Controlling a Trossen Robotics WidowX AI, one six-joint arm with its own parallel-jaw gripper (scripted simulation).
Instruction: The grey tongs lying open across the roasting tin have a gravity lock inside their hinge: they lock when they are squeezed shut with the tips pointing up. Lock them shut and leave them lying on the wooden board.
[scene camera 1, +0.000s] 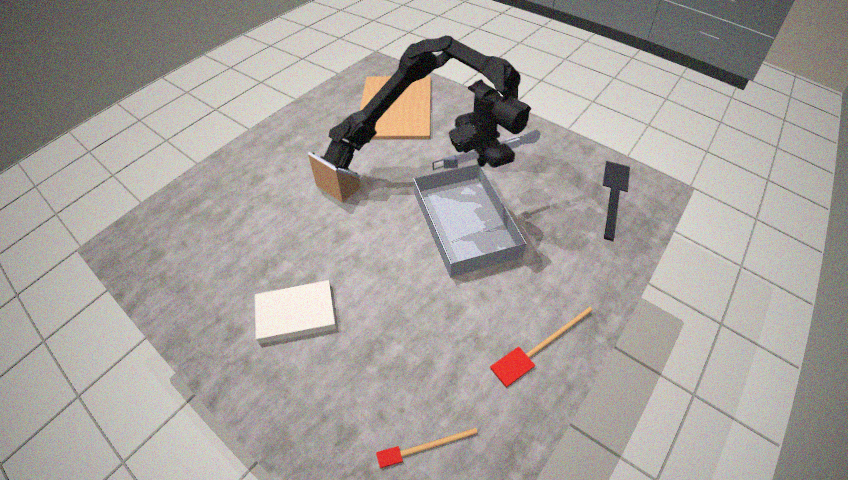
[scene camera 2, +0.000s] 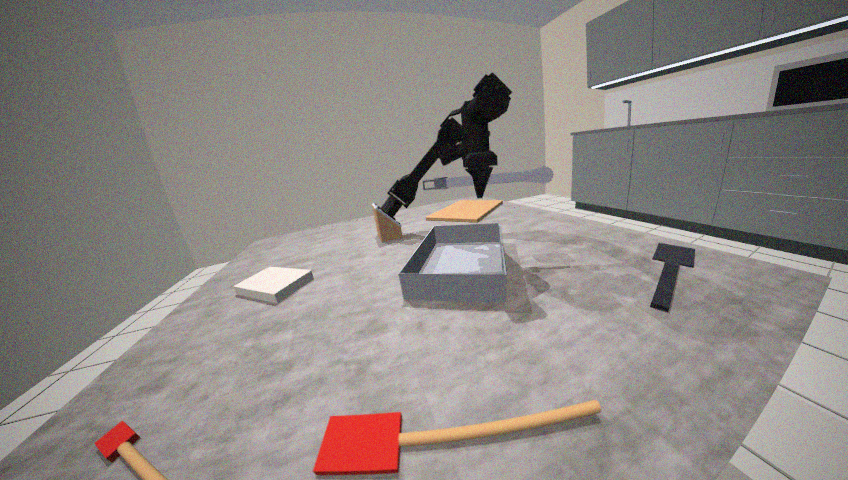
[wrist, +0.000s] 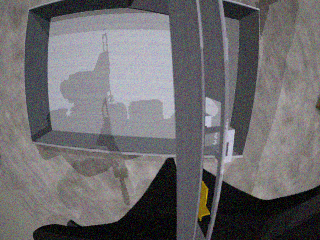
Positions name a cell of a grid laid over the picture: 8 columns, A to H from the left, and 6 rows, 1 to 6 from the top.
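Observation:
My gripper (scene camera 1: E3) is in sight, and I find it again at (scene camera 2: E3) and at (wrist: E5). There is a grey roasting tin (scene camera 1: E3) as well, which I can also see at (scene camera 2: E4) and, from the wrist, at (wrist: C3). Then there is a white block (scene camera 1: C4), visible at (scene camera 2: C4) too, though in the wrist view the block is out of frame.

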